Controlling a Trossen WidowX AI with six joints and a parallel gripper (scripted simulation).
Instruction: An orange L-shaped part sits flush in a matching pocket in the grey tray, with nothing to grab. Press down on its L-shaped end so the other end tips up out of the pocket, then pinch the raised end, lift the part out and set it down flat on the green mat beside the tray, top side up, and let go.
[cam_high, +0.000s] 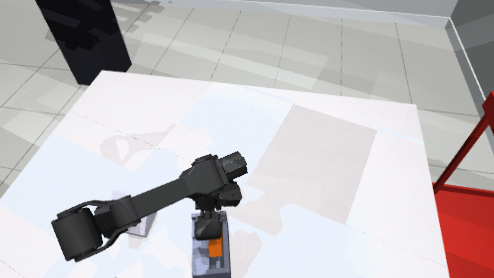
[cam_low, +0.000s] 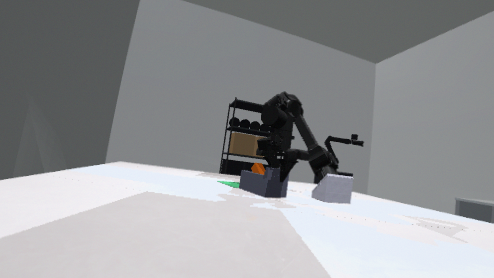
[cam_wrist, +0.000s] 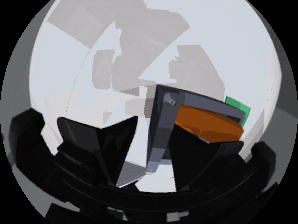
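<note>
Right now the orange L-shaped part is 50 mm to the right of my gripper tip, 10 mm below it and 10 mm ahead of it. From my gripper tip the other things lie so: green mat: 220 mm to the right, 70 mm below, 60 mm ahead.
</note>
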